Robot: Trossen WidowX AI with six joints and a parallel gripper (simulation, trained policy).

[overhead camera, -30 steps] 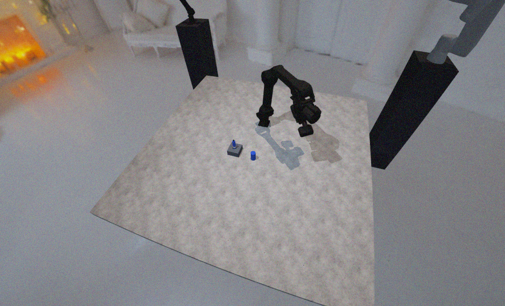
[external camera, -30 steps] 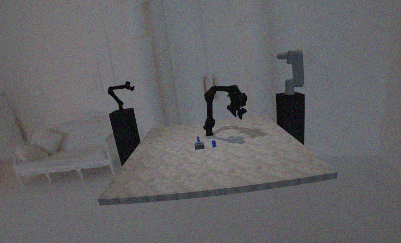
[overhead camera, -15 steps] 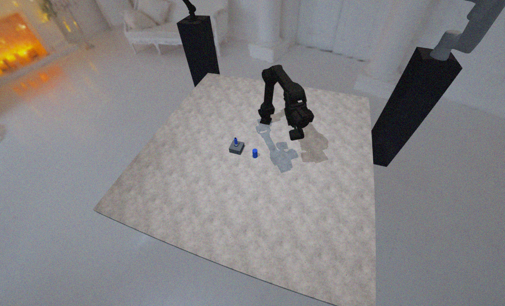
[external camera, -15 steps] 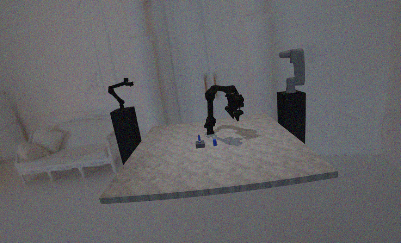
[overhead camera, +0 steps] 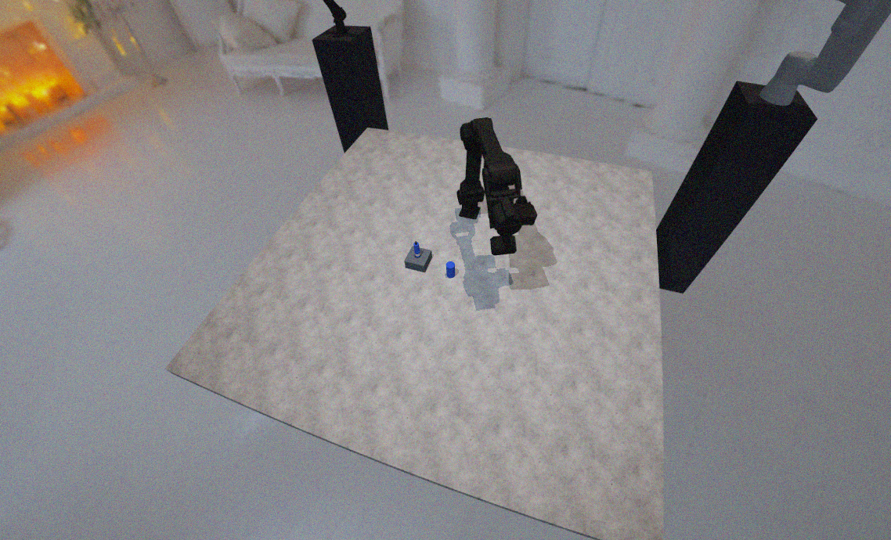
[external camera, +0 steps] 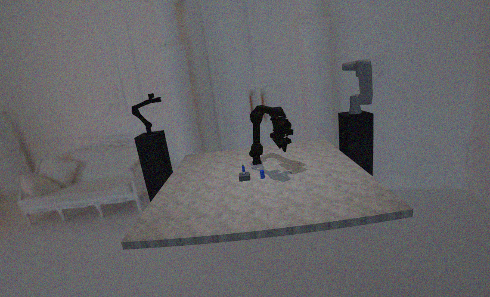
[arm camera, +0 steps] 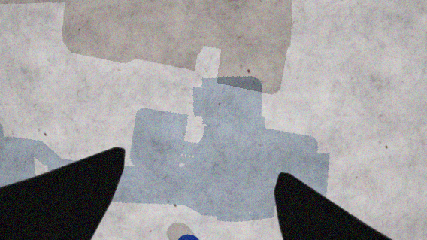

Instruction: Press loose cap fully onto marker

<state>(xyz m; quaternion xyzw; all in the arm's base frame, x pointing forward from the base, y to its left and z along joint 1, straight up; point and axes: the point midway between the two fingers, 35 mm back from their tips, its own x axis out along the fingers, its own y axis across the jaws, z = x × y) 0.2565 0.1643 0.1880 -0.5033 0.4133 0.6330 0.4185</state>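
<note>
Right now my gripper tip is 140 mm to the left of the blue cap, 130 mm above it and 40 mm short of it. Also, from my gripper tip: grey holder block: 260 mm to the right, 140 mm below, 20 mm ahead; then blue marker: 260 mm to the right, 80 mm below, 20 mm ahead.
</note>
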